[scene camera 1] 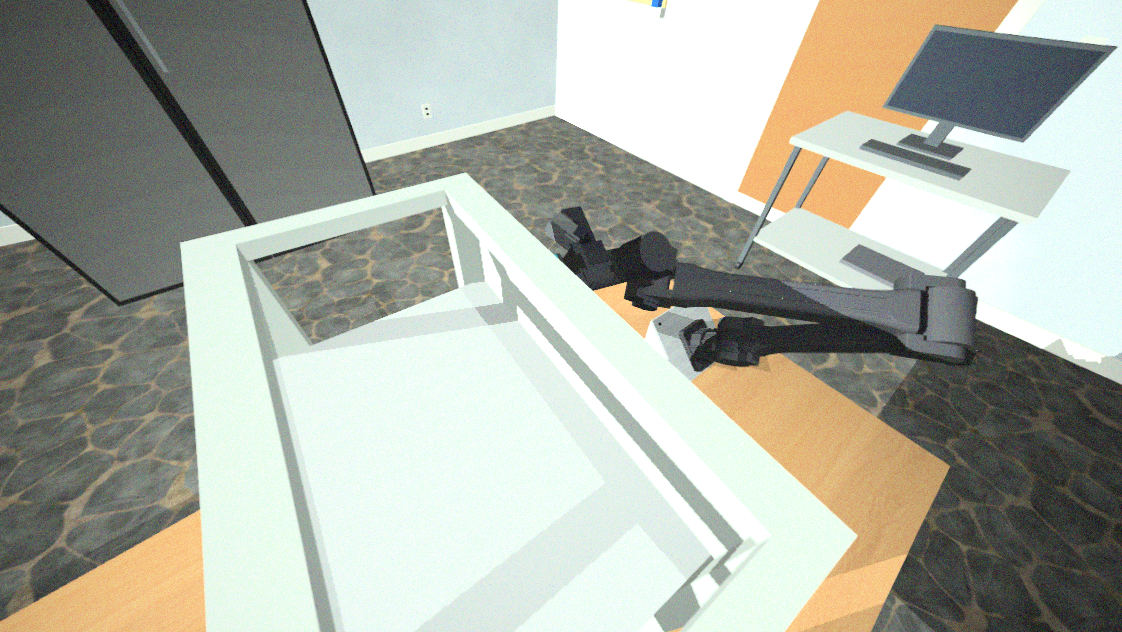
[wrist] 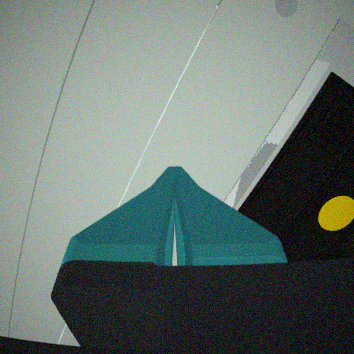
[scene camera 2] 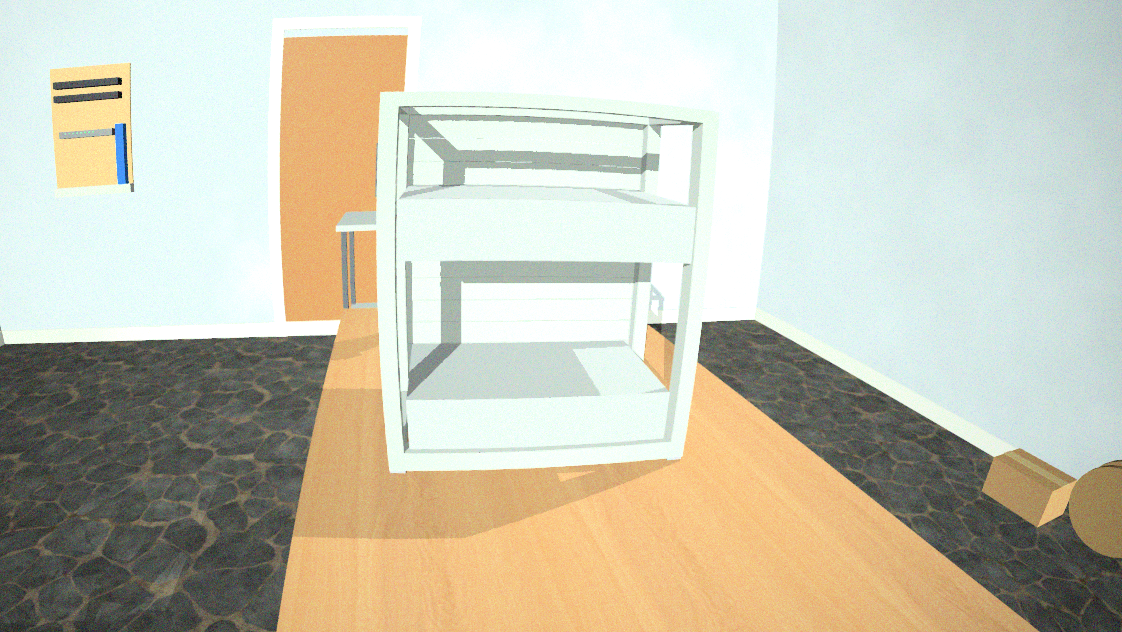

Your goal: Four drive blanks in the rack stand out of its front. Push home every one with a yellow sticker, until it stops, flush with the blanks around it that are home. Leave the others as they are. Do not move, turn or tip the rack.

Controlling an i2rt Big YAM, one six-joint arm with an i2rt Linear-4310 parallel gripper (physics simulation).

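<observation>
The pale grey rack (scene camera 1: 223, 408) (scene camera 2: 549, 233) (wrist: 125, 75) stands upright on the wooden table. The scene views show its open back and side; its drive blanks do not show there. In the wrist view, part of a black drive blank (wrist: 305, 160) with a round yellow sticker (wrist: 337, 213) shows at the right. I cannot tell how far it stands out. My gripper (wrist: 174, 177) is shut and empty, its teal tips in front of the pale panel, left of the sticker. The blank's lower part is hidden behind the gripper. Other blanks and stickers do not show.
The black arm (scene camera 1: 793, 298) reaches along the rack's far side in scene camera 1, with the wooden table (scene camera 1: 832, 423) (scene camera 2: 565, 565) below. A pale desk (scene camera 1: 989, 184) with a monitor (scene camera 1: 997, 82) stands behind, and a dark cabinet (scene camera 1: 235, 102) stands at the left.
</observation>
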